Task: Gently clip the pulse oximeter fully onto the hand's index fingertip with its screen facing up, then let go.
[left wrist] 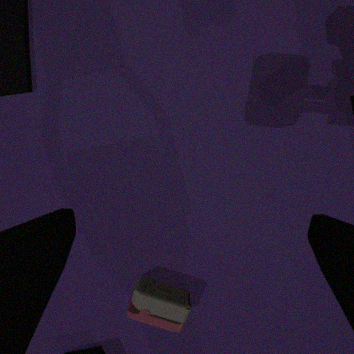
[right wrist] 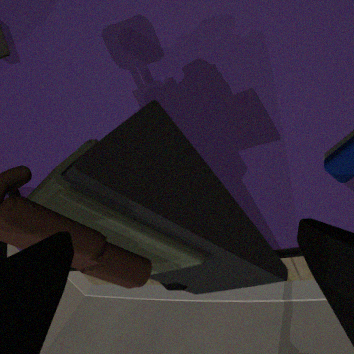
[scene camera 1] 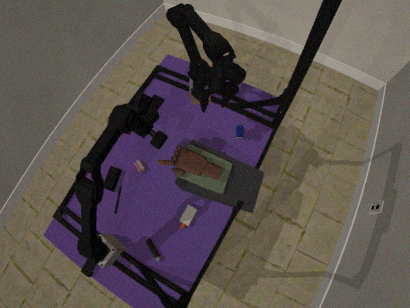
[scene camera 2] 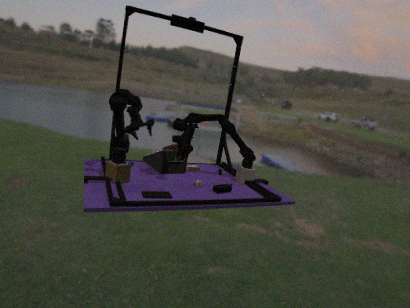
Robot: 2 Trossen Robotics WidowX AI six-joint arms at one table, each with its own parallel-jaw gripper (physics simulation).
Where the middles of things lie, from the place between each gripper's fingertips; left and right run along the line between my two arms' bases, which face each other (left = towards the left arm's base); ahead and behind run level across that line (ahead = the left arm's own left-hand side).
Labels:
Right now the dark block (scene camera 1: 244,182) is 200 mm to the left of my right hand, 180 mm below it and 130 mm behind it.
The dark block lies 33 cm behind my left hand, 11 cm below it and 2 cm to the left of it.

